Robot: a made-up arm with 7 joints. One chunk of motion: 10 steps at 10 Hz.
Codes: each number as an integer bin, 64 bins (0 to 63) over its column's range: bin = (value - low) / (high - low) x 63, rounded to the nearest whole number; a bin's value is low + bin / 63 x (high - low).
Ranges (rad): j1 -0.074..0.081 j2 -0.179..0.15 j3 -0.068..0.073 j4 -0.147..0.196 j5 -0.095..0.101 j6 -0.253..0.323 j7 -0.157..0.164
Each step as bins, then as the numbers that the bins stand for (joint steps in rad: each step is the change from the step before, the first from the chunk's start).
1 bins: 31 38 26 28 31 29 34
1 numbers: 0.00227 0.01944 -0.00981 0.00544 0.00144 0.01214 0.01624
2 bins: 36 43 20 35 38 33 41
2 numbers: 0.01457 0.04556 -0.02324 0.04356 0.02322 0.04871 0.05190
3 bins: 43 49 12 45 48 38 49
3 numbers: 0.03179 0.07689 -0.04114 0.09800 0.05433 0.09443 0.09267
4 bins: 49 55 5 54 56 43 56
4 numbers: 0.04656 0.10822 -0.05681 0.14700 0.07922 0.14014 0.12833
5 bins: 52 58 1 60 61 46 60
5 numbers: 0.05394 0.12389 -0.06576 0.17967 0.09478 0.16757 0.14871
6 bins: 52 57 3 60 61 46 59
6 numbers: 0.05394 0.11867 -0.06129 0.17967 0.09478 0.16757 0.14362
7 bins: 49 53 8 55 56 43 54
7 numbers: 0.04656 0.09778 -0.05010 0.15244 0.07922 0.14014 0.11814
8 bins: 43 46 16 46 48 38 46
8 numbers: 0.03179 0.06122 -0.03219 0.10344 0.05433 0.09443 0.07738
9 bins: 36 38 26 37 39 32 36
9 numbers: 0.01457 0.01944 -0.00981 0.05444 0.02633 0.03957 0.02643
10 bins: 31 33 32 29 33 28 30
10 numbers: 0.00227 -0.00667 0.00362 0.01089 0.00767 0.00300 -0.00414
